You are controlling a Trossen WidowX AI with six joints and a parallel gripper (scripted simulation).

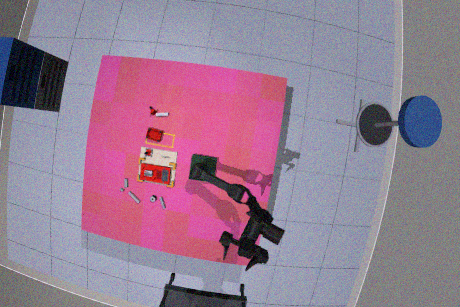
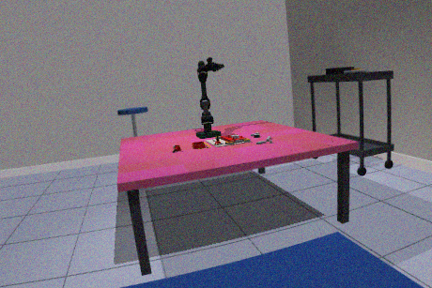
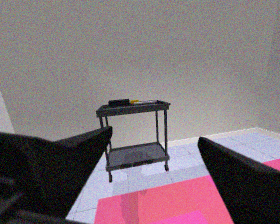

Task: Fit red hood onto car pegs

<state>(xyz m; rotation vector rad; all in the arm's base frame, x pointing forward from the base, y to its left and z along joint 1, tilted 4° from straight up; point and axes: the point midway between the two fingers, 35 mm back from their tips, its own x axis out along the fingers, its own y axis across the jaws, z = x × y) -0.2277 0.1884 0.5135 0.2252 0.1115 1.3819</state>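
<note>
Right now my gripper tip is 60 cm short of the red hood, 35 cm to the left of it and 52 cm above it. The rest, counted from my gripper tip: grey engine block (58 cm ahead, 10 cm to the right, 50 cm below).
</note>
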